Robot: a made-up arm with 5 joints. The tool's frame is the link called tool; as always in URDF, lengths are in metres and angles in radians. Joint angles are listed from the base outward. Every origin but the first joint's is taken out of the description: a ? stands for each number. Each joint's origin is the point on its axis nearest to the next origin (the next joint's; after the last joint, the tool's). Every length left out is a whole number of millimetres.
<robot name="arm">
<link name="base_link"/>
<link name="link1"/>
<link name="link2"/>
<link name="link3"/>
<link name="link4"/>
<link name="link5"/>
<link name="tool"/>
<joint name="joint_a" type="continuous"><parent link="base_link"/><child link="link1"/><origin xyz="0 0 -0.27" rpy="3.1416 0 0"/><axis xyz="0 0 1"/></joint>
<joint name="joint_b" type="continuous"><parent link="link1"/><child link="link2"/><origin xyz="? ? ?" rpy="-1.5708 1.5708 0"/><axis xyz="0 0 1"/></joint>
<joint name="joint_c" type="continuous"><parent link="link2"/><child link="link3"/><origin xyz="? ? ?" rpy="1.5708 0 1.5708"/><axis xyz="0 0 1"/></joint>
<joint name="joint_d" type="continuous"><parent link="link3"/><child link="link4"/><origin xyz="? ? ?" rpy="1.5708 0 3.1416"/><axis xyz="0 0 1"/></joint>
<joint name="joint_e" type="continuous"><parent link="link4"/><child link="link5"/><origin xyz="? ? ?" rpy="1.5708 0 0"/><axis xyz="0 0 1"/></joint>
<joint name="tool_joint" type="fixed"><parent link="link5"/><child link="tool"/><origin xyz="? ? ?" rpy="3.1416 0 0"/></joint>
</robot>
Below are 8 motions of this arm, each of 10 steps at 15 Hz.
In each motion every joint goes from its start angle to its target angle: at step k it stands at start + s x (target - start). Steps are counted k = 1, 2, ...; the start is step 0. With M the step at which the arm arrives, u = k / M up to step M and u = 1 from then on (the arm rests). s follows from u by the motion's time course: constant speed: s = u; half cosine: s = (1 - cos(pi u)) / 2; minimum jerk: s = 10 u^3 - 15 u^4 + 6 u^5.
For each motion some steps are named. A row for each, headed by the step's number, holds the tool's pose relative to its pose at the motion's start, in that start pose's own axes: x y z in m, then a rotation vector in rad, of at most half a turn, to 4 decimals.
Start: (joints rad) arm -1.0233 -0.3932 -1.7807 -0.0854 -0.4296
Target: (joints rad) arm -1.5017 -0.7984 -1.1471 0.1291 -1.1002
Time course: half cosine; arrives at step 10
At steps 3, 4, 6, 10:
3: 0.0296 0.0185 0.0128 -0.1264 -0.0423 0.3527
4: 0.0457 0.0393 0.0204 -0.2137 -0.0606 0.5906
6: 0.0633 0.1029 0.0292 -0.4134 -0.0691 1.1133
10: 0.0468 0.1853 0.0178 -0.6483 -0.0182 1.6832

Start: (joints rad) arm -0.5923 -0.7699 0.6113 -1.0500 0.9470
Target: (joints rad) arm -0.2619 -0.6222 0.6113 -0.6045 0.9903
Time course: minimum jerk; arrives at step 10
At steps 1, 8, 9, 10:
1: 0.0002 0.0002 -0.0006 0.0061 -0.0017 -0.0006
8: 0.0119 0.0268 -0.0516 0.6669 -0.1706 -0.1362
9: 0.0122 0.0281 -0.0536 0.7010 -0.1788 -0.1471
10: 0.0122 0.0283 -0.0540 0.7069 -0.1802 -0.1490

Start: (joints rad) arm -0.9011 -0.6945 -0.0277 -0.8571 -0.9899
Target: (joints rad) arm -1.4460 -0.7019 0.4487 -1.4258 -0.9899
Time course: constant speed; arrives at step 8
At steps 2, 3, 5, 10:
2: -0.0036 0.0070 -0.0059 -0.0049 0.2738 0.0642
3: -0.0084 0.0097 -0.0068 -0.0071 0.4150 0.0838
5: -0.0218 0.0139 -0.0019 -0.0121 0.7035 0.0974
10: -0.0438 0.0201 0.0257 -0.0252 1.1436 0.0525

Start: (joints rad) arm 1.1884 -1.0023 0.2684 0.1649 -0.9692
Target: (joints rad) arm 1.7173 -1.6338 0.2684 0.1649 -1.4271
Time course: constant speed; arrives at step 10
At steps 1, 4, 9, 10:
1: -0.0080 -0.0091 -0.0152 0.0711 -0.0196 0.0091
4: -0.0294 -0.0278 -0.0648 0.2811 -0.1099 0.0509
9: -0.0486 -0.0308 -0.1508 0.5993 -0.3602 0.1642
10: -0.0492 -0.0277 -0.1670 0.6554 -0.4242 0.1926

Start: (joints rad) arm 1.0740 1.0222 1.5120 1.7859 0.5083
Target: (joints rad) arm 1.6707 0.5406 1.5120 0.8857 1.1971
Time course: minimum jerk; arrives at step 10
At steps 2, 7, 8, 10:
2: -0.0091 -0.0118 -0.0057 -0.0617 0.0601 -0.0621
7: -0.1372 -0.1034 0.0478 -1.0454 0.5993 -0.9507
8: -0.1493 -0.1014 0.0649 -1.1952 0.6338 -1.0718
10: -0.1552 -0.0988 0.0743 -1.2790 0.6489 -1.1379

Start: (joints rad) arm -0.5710 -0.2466 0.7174 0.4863 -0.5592
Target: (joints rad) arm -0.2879 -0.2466 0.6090 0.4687 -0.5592
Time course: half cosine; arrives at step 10
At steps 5, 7, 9, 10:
5: -0.0466 -0.0072 0.0150 -0.0622 0.0233 -0.1820
7: -0.0741 -0.0075 0.0240 -0.0974 0.0368 -0.2895
9: -0.0911 -0.0062 0.0296 -0.1186 0.0451 -0.3562
10: -0.0934 -0.0059 0.0304 -0.1215 0.0462 -0.3651

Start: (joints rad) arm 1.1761 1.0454 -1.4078 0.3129 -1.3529
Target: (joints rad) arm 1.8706 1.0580 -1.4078 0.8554 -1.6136
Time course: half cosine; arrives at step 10
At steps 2, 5, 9, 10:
2: -0.0010 0.0006 0.0191 -0.1102 -0.0038 -0.0038
5: -0.0034 0.0286 0.1000 -0.5789 0.0269 -0.0122
9: 0.0053 0.1107 0.1731 -1.1221 0.1618 -0.0186
10: 0.0063 0.1160 0.1757 -1.1495 0.1716 -0.0192

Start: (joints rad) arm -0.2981 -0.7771 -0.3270 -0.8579 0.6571
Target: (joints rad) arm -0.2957 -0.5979 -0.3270 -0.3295 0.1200
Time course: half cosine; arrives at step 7
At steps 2, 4, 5, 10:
2: 0.0164 0.0057 0.0024 0.0814 -0.1034 0.1088
4: 0.0476 0.0186 0.0202 0.2281 -0.3639 0.3458
5: 0.0585 0.0236 0.0341 0.2791 -0.5000 0.4520
10: 0.0657 0.0269 0.0497 0.3155 -0.6344 0.5469

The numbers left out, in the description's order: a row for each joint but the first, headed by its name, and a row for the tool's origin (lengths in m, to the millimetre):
joint_b: 0.04 0 0
joint_c: 0.21 -0.07 0
joint_d: 0.09 0.04 0
joint_e: 0.1 -0.09 0
tool: 0.01 0.09 0

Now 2 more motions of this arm.
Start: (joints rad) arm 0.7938 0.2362 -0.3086 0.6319 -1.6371
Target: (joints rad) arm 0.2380 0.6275 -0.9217 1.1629 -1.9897
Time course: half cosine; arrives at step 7
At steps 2, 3, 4, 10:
2: 0.0007 0.0038 0.0392 -0.1609 -0.0158 0.0217
3: -0.0053 0.0137 0.0789 -0.3227 -0.0270 0.0292
4: -0.0198 0.0305 0.1181 -0.4864 -0.0304 0.0180
10: -0.0617 0.0679 0.1682 -0.7163 -0.0099 -0.0474

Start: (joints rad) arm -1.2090 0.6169 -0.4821 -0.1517 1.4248
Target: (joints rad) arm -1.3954 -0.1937 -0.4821 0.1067 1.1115
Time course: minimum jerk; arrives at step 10
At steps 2, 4, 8, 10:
2: 0.0005 0.0069 0.0026 -0.0318 -0.0128 0.0246
4: 0.0009 0.0393 0.0101 -0.1754 -0.0669 0.1407
8: -0.0096 0.1201 -0.0020 -0.5299 -0.1739 0.4510
10: -0.0114 0.1271 -0.0053 -0.5636 -0.1819 0.4815

